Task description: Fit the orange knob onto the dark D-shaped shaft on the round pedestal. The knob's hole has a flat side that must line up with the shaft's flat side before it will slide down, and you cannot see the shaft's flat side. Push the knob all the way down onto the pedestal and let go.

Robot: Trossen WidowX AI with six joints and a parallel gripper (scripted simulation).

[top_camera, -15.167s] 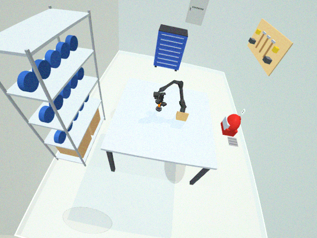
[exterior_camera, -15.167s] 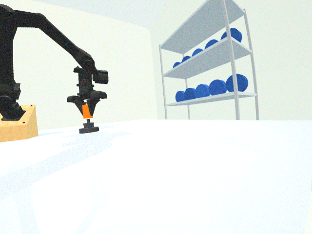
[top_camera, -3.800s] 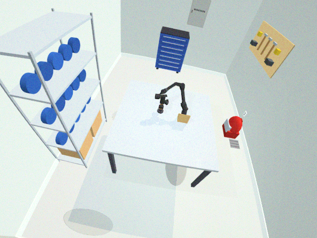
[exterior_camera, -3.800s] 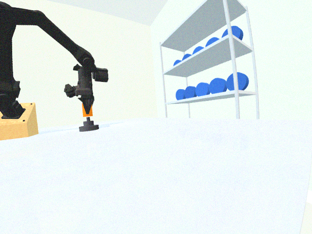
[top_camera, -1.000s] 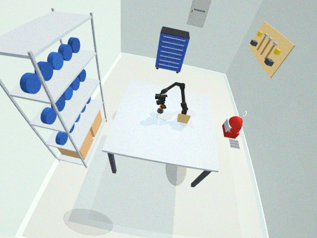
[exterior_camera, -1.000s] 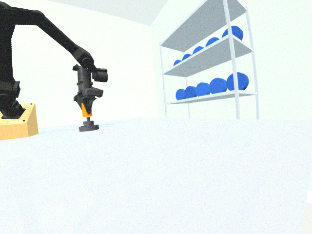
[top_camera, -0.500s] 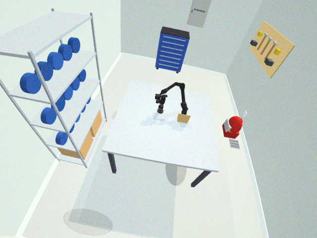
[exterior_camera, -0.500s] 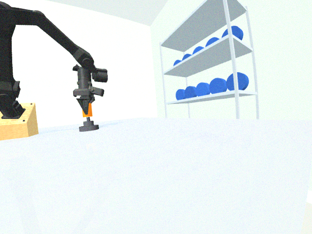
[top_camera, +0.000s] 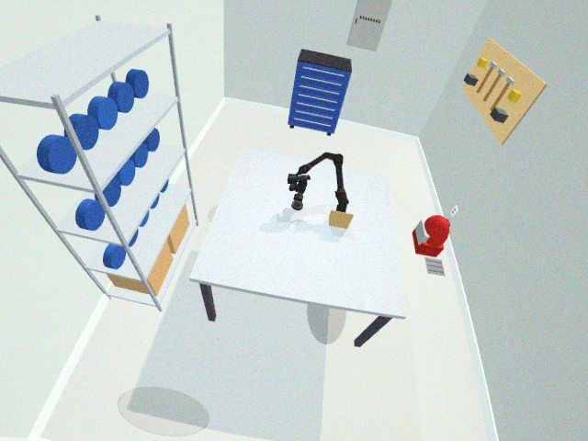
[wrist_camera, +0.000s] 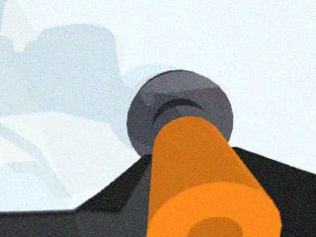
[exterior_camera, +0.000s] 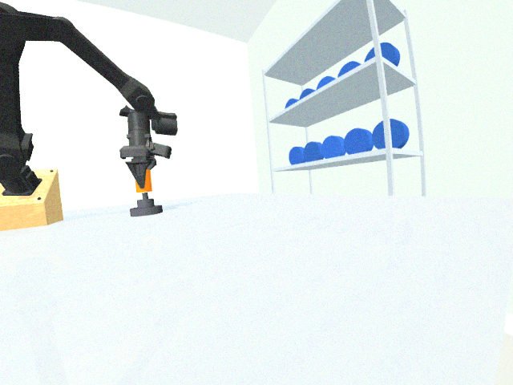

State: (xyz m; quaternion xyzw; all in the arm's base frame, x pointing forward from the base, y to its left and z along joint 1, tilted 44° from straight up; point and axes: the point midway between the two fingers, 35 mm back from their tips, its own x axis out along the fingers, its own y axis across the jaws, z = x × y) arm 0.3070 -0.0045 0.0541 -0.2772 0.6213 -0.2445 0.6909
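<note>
The orange knob is 20 mm above my gripper tip. Also, from my gripper tip: round pedestal 40 mm below.
</note>
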